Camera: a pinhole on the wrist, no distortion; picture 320 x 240 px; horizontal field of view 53.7 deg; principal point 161.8 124.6 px. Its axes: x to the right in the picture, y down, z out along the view. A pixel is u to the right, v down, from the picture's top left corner.
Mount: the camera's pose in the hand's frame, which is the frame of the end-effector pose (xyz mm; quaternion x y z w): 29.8 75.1 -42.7 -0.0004 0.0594 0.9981 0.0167
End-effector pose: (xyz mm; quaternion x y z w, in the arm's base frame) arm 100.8 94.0 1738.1 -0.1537 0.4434 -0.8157 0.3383
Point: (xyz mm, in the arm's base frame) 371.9 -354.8 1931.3
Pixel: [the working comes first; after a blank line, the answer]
In the camera's frame: -73.3 19.1 579.7

121.8 135.0
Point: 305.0 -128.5 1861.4
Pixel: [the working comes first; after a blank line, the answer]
In the camera's frame: 29.3 52.0 358.4

187.6 170.5
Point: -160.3 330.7 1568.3
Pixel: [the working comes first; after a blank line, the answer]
In the camera's frame: -8.1 90.8 -356.0

behind the camera
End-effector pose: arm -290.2 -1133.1 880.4 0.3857 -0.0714 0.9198 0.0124
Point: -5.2 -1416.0 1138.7
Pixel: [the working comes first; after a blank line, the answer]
In the camera's frame: 40.8 -93.9 477.7

188.8 62.5
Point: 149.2 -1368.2 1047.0
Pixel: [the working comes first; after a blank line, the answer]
In the camera's frame: 214.2 -35.6 510.6

294.4 102.6
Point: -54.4 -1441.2 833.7
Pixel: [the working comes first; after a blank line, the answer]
In the camera's frame: 225.1 -182.0 244.6

outside the picture
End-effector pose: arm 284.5 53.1 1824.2 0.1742 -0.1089 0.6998 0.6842
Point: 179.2 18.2 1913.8
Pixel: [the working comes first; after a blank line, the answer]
In the camera's frame: 27.3 -22.4 132.1

227.1 70.9
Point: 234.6 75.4 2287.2
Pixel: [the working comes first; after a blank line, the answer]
In the camera's frame: -173.4 34.6 451.8

40.5 148.8
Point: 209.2 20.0 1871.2
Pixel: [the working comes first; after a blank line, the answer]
In the camera's frame: 41.4 7.1 91.5

305.0 149.0
